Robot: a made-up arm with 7 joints.
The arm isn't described. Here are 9 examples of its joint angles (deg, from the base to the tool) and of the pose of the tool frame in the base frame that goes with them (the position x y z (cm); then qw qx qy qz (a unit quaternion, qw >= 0)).
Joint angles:
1: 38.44 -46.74 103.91 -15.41 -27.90 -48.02 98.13
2: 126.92 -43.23 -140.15 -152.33 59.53 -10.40 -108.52
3: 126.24 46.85 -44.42 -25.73 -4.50 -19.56 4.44
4: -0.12 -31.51 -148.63 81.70 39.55 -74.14 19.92
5: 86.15 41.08 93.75 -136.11 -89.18 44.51 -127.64
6: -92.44 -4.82 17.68 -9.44 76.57 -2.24 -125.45
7: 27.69 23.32 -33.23 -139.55 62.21 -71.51 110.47
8: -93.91 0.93 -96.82 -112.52 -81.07 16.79 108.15
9: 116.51 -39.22 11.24 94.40 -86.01 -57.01 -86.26
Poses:
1: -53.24 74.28 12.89 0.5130 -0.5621 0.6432 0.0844
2: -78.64 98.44 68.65 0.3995 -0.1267 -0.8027 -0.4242
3: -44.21 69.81 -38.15 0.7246 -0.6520 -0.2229 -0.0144
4: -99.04 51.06 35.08 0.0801 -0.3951 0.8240 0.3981
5: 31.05 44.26 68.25 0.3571 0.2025 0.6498 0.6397
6: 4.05 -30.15 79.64 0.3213 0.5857 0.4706 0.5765
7: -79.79 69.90 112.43 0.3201 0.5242 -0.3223 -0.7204
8: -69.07 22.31 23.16 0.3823 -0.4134 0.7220 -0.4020
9: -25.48 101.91 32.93 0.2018 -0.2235 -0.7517 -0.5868
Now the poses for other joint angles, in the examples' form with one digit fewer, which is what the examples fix.
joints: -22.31 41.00 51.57 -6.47 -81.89 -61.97 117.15
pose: 23.6 40.6 103.0 0.807 0.158 0.568 0.037
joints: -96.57 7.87 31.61 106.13 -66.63 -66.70 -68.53
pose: -13.5 -47.9 35.5 0.191 0.034 0.674 -0.712
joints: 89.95 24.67 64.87 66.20 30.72 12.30 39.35
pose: -10.4 65.0 1.9 0.546 -0.592 0.592 -0.013
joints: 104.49 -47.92 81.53 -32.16 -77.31 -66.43 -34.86
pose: -61.7 11.7 63.0 0.672 0.176 0.008 0.719
